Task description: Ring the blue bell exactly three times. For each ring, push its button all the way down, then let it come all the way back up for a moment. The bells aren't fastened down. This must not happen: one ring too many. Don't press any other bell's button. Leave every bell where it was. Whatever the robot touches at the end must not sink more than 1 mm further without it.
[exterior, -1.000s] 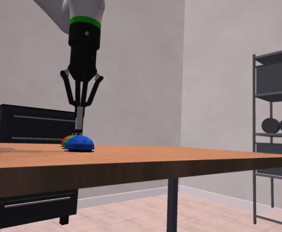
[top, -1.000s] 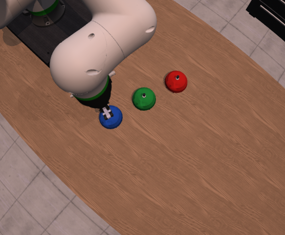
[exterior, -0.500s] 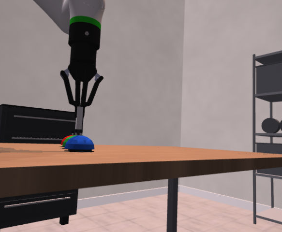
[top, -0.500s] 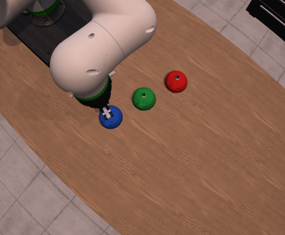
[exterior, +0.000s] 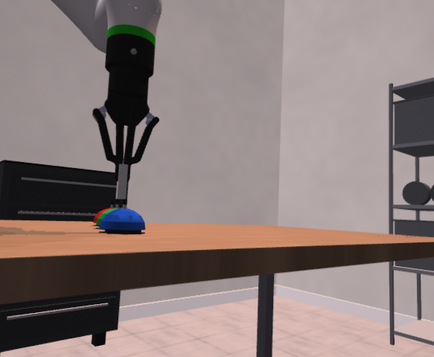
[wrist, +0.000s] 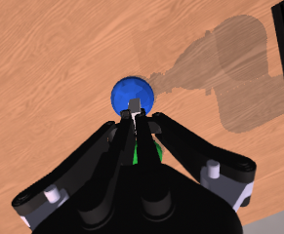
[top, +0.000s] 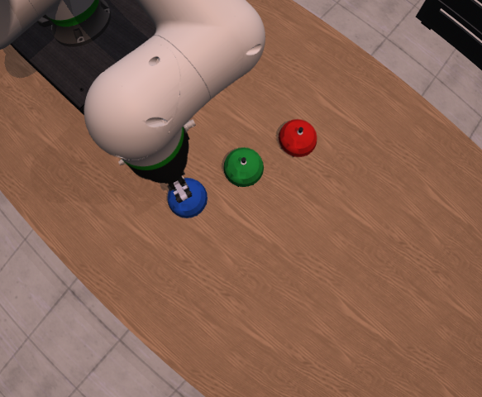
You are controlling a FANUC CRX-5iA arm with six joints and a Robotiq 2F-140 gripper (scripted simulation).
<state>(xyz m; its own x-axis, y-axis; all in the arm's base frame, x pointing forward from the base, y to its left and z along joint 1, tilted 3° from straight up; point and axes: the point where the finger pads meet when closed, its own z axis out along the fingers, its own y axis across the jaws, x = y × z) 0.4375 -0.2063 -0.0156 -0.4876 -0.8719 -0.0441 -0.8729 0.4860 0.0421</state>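
Right now my hand is 60 mm above the blue bell and 10 mm short of it. Also, from my hand: green bell: 110 mm to the left, 70 mm ahead, 60 mm below; red bell: 230 mm to the left, 140 mm ahead, 60 mm below.
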